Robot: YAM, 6 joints.
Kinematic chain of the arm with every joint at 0, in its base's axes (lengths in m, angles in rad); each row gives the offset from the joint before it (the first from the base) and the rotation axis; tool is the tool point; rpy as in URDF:
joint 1: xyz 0 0 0.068 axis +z
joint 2: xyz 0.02 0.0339 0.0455 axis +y
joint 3: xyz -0.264 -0.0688 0 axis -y
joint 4: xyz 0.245 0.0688 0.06 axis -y
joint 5: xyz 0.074 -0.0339 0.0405 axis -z
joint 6: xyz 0.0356 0 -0.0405 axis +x
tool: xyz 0 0 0 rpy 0 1.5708 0
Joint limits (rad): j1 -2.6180..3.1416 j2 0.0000..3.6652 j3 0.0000..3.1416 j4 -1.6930..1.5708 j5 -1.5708..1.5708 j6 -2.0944..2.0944
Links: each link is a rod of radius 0.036 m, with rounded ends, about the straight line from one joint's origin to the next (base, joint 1, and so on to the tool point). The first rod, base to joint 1, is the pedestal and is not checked.
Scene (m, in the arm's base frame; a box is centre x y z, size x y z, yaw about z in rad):
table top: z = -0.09
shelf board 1: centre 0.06 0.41 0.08 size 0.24 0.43 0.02 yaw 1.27
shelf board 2: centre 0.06 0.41 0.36 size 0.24 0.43 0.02 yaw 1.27
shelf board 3: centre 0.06 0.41 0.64 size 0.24 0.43 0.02 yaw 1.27
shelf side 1: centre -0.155 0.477 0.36 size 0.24 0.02 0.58 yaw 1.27
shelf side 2: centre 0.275 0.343 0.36 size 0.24 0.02 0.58 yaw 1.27
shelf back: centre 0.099 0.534 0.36 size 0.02 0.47 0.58 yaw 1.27
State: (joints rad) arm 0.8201 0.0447 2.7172 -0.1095 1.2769 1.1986
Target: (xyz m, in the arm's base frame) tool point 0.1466 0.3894 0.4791
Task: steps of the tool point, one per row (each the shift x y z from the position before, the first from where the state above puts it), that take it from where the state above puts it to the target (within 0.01 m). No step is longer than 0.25 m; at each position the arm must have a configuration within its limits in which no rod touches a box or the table.
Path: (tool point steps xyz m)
1: 0.1006 0.0401 0.1859
2: 0.1208 0.1075 0.1286
3: 0.1089 0.1527 0.0521
4: 0.0738 0.1630 -0.0262
5: 0.0305 0.1362 -0.0899
6: 0.0212 0.0732 0.0189
7: 0.0234 0.0758 0.0001
8: 0.0245 0.0736 -0.0190

